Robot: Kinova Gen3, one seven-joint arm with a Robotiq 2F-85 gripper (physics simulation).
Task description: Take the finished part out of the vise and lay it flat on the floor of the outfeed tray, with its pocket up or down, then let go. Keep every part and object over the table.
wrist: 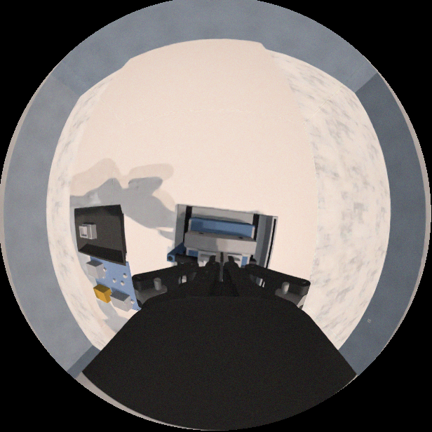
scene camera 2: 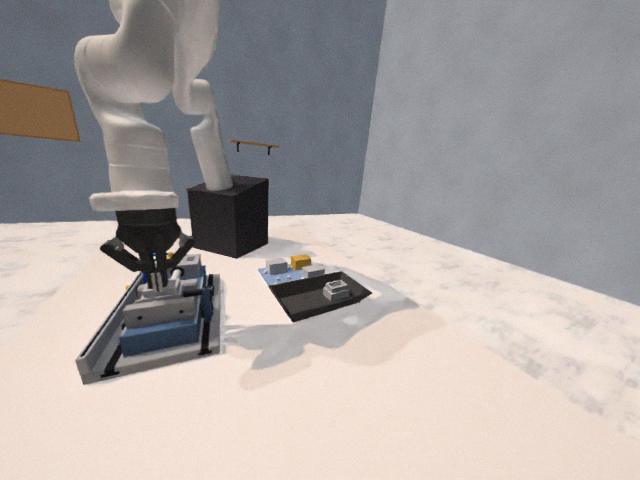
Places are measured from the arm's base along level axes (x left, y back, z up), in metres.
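Pixels of known places: gripper, between the fingertips: (scene camera 2: 159,289); arm's base, origin of its link: (scene camera 2: 220,186).
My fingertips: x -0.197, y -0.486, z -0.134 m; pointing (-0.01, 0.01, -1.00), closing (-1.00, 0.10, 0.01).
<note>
Ahead of a thing's pixels: the offset from my fingertips to its middle. "spot": to the spot under its first point.
The vise {dx +0.014, dy +0.086, dz -0.066 m} (scene camera 2: 161,312) (wrist: 220,242), grey jaws on a blue body, stands on a grey tray-like base. A light grey part {dx +0.005, dy +0.017, dz -0.016 m} (scene camera 2: 147,293) (wrist: 204,259) sits behind the vise's front jaw, partly hidden by the fingers. My gripper (scene camera 2: 156,288) (wrist: 221,258) points down with its fingers together, shut with nothing seen between them. Its tips are at the top of the part; I cannot tell whether they touch it or reach into its pocket. The black outfeed tray (scene camera 2: 305,303) (wrist: 107,240) lies to the vise's right in the scene view. A grey part with an open pocket {dx +0.389, dy -0.028, dz -0.086 m} (scene camera 2: 336,291) (wrist: 88,231) lies in it.
A blue board {spot: dx +0.273, dy +0.135, dz -0.107 m} (scene camera 2: 273,279) (wrist: 123,283) with grey blocks, an orange block {dx +0.393, dy +0.181, dz -0.089 m} (scene camera 2: 300,261) (wrist: 102,293) and small pegs adjoins the tray. A dark blue handle {spot: dx +0.074, dy -0.002, dz -0.050 m} (scene camera 2: 207,303) stands at the vise's side. The black pedestal (scene camera 2: 227,217) carries the arm behind them.
</note>
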